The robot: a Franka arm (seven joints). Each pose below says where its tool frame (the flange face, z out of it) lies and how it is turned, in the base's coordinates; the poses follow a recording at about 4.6 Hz.
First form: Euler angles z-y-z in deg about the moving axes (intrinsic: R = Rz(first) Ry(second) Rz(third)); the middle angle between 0 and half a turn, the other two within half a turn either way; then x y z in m.
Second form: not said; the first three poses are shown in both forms.
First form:
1: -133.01, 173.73, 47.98, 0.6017, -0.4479, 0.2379
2: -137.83, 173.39, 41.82, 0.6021, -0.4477, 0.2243
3: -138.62, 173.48, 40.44, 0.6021, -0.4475, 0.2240
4: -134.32, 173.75, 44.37, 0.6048, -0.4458, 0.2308
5: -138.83, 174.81, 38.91, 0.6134, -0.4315, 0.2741
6: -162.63, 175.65, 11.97, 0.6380, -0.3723, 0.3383
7: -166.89, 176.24, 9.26, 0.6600, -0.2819, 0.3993
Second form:
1: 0.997, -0.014, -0.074, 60.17; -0.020, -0.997, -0.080, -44.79; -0.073, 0.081, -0.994, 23.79; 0, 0, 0, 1
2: 0.996, 0.009, -0.085, 60.21; 0.003, -0.997, -0.077, -44.77; -0.086, 0.077, -0.993, 22.43; 0, 0, 0, 1
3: 0.996, 0.020, -0.085, 60.21; 0.013, -0.997, -0.075, -44.75; -0.086, 0.074, -0.994, 22.40; 0, 0, 0, 1
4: 0.997, 0.026, -0.076, 60.48; 0.020, -0.997, -0.078, -44.58; -0.078, 0.076, -0.994, 23.08; 0, 0, 0, 1
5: 0.997, 0.041, -0.068, 61.34; 0.037, -0.998, -0.060, -43.15; -0.070, 0.057, -0.996, 27.41; 0, 0, 0, 1
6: 0.993, 0.095, -0.072, 63.80; 0.093, -0.995, -0.023, -37.23; -0.074, 0.016, -0.997, 33.83; 0, 0, 0, 1
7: 0.996, 0.067, -0.064, 66.00; 0.067, -0.998, -0.015, -28.19; -0.065, 0.011, -0.998, 39.93; 0, 0, 0, 1
